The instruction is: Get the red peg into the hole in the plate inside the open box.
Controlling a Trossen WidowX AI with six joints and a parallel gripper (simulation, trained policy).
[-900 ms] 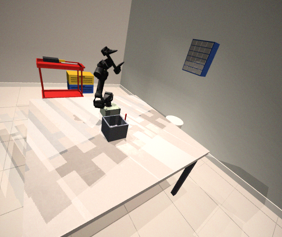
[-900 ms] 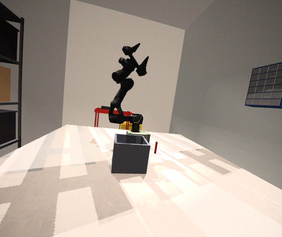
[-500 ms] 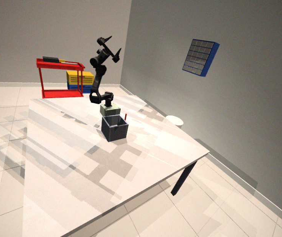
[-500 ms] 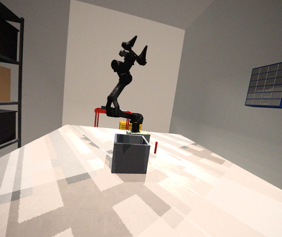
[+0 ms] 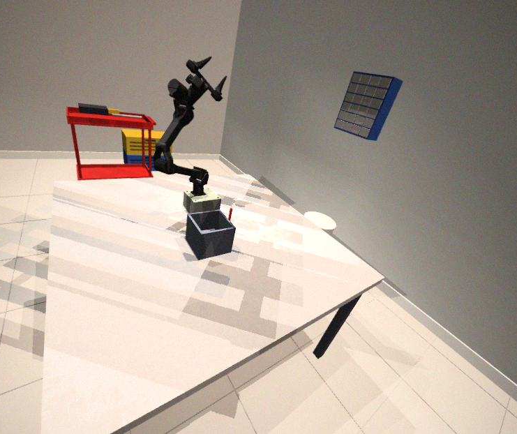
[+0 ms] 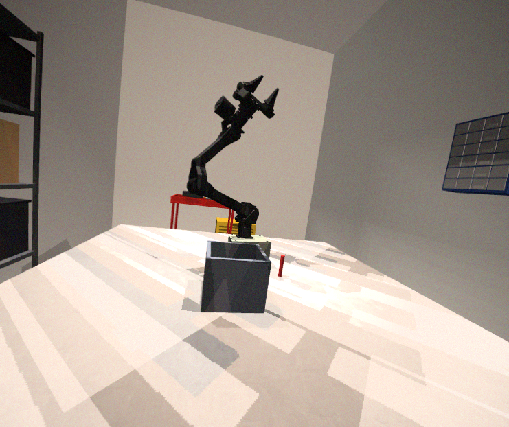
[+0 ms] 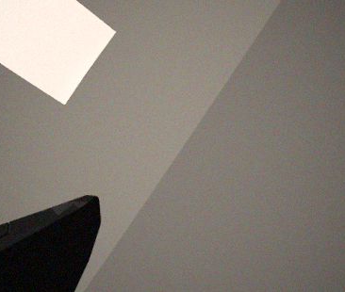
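The red peg is 68 cm below my gripper tip, 13 cm ahead of it and 10 cm to the left of it. Round my gripper tip: plate 67 cm below, 27 cm ahead, 12 cm to the right.
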